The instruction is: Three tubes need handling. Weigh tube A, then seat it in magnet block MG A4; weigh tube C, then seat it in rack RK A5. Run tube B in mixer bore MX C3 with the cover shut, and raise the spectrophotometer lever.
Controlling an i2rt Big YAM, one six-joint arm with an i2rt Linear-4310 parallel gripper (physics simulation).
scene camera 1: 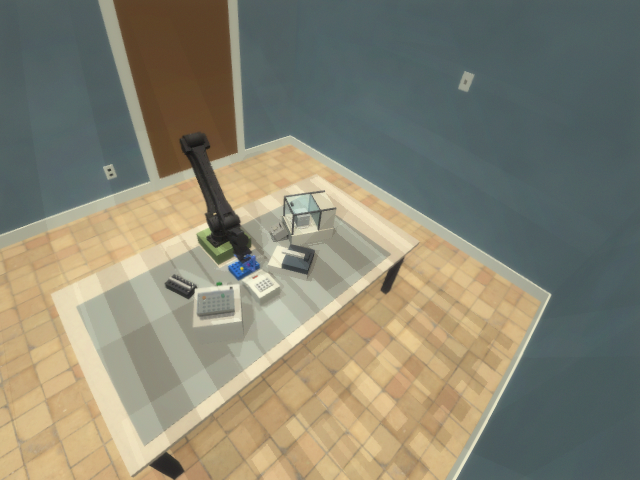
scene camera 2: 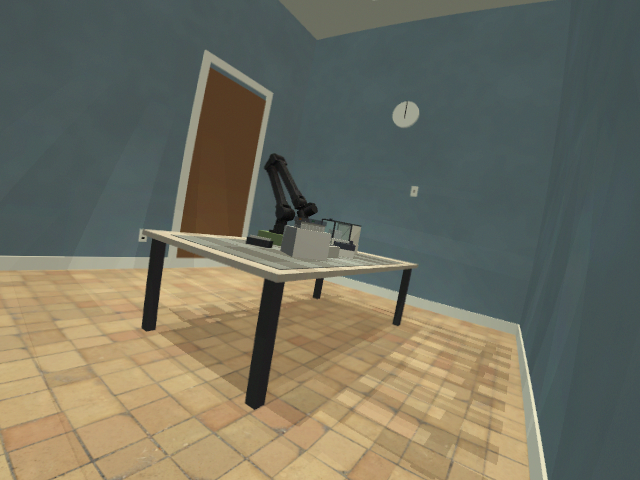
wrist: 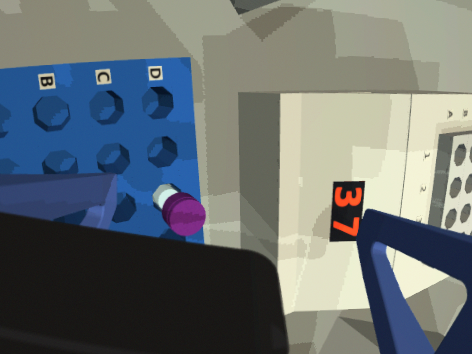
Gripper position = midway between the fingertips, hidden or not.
Observation:
I see my gripper [wrist: 241, 207] and a mixer [scene camera 2: 307, 239].

